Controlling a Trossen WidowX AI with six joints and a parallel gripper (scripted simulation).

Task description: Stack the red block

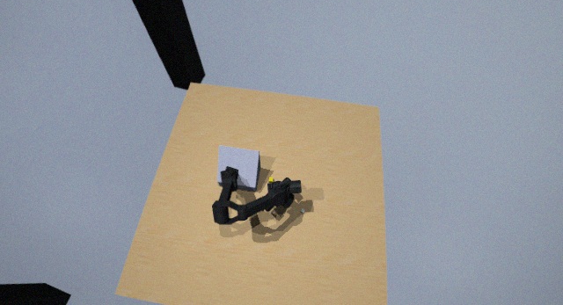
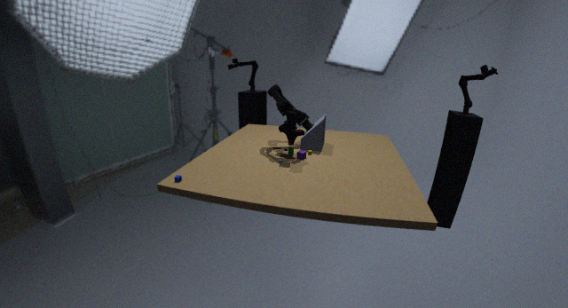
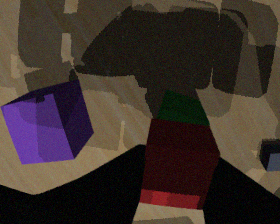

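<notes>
My gripper tip is 8 cm to the right of the purple block, 6 cm above it and 3 cm short of it. The rest, counted from my gripper tip: yellow block 11 cm to the left, 7 cm below, 7 cm behind; then small white block 14 cm ahead, 7 cm below, 1 cm to the right; then dark red block right at my gripper tip.
</notes>
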